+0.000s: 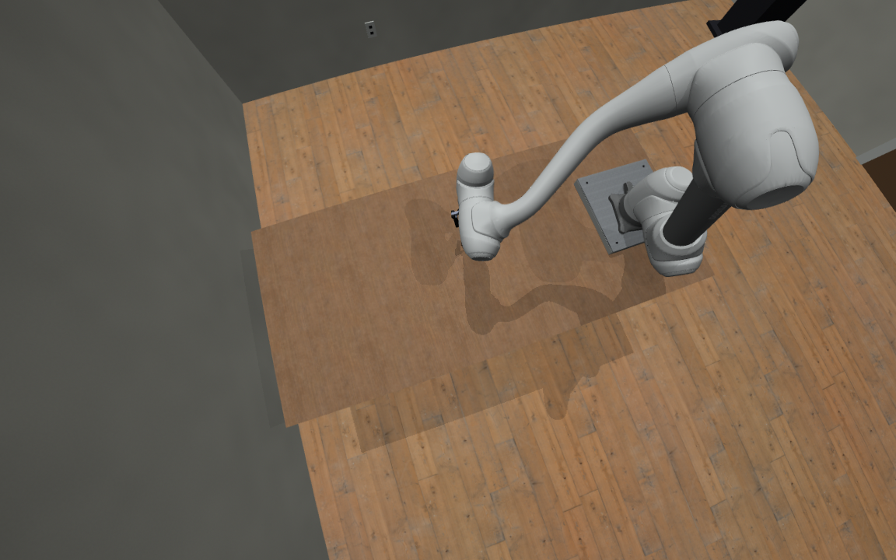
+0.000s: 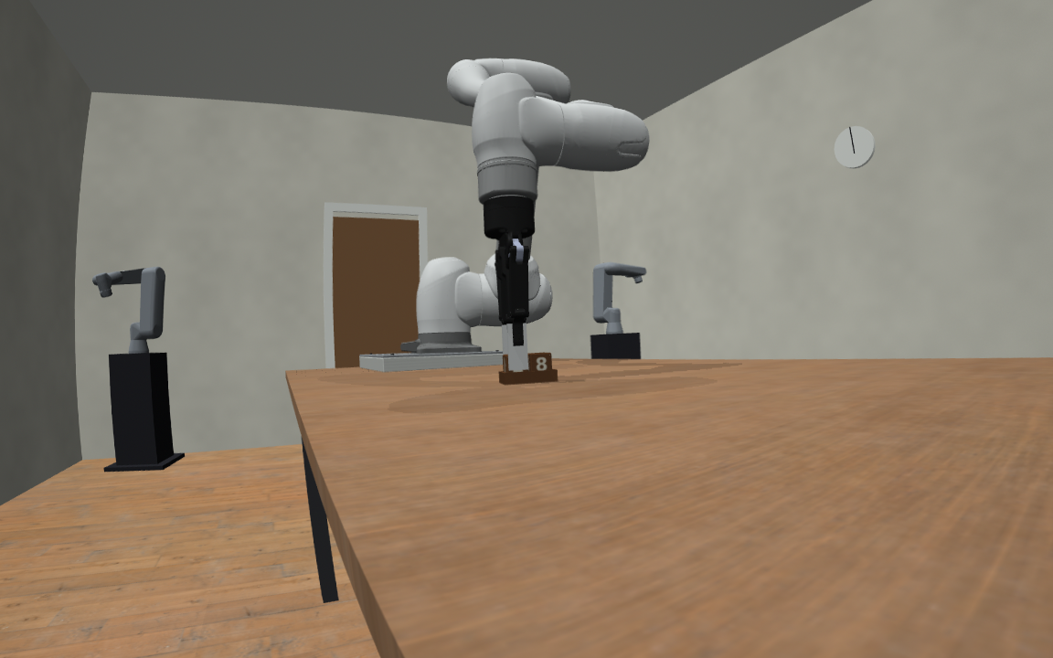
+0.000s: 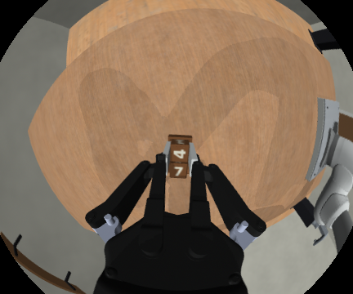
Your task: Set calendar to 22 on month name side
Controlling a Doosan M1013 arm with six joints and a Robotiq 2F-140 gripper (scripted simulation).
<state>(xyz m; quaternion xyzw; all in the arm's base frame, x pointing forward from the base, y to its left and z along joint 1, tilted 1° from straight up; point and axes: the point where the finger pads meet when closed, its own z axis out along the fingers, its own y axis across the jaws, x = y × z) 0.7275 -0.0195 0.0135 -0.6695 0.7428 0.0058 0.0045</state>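
My gripper is now 4 cm above the calendar tray and 2 cm to the right of it.
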